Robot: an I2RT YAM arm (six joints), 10 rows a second.
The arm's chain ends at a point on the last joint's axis. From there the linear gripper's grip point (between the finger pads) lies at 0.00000 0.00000 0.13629 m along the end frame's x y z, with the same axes.
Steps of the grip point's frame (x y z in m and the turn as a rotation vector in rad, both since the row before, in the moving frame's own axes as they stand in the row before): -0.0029 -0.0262 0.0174 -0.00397 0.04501 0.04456; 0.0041 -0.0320 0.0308 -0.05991 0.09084 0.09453; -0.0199 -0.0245 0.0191 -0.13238 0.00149 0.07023; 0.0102 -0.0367 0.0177 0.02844 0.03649 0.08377; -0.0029 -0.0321 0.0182 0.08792 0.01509 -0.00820; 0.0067 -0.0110 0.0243 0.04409 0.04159 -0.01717
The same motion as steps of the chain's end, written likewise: -0.0090 -0.0269 0.0175 -0.00397 0.04501 0.04456; -0.0079 -0.0407 0.0316 -0.05991 0.09084 0.09453; -0.0195 -0.0425 0.0203 -0.13238 0.00149 0.07023; 0.0051 -0.0330 0.0178 0.02844 0.03649 0.08377; -0.0049 -0.0201 0.0187 0.08792 0.01509 -0.00820; 0.0011 -0.0049 0.0246 0.04409 0.04159 -0.01717
